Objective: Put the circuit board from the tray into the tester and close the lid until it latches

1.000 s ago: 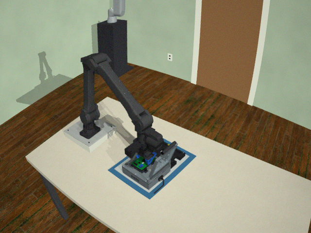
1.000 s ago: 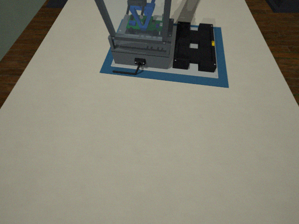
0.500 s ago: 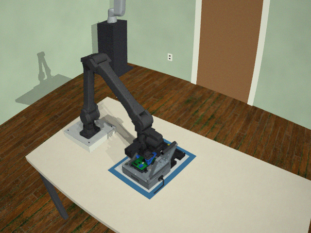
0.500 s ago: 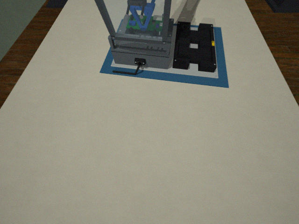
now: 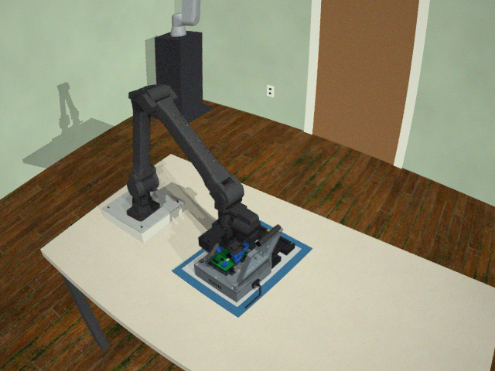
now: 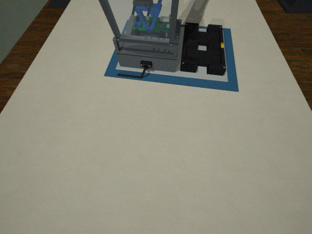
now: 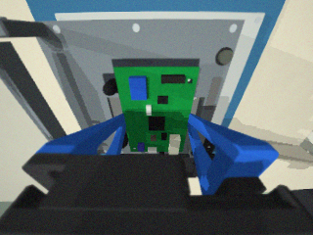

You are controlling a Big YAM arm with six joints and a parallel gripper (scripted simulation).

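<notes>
Right now my hand is right at the green circuit board. Round my hand: tester lid: 120 mm ahead, 20 mm to the right, 100 mm above.
</notes>
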